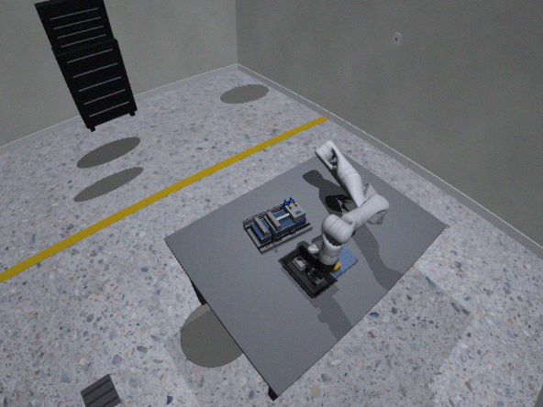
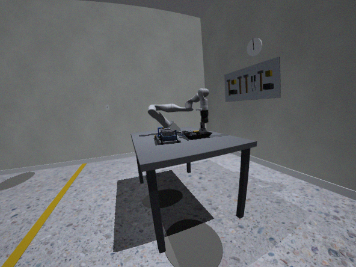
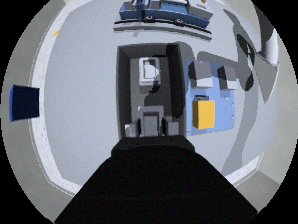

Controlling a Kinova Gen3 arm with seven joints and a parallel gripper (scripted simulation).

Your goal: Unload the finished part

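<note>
My gripper is now 12 cm past the yellow block and 7 cm above it. From my hand the other things lie so: vise: 34 cm to the right, 7 cm behind, 5 cm below.
</note>
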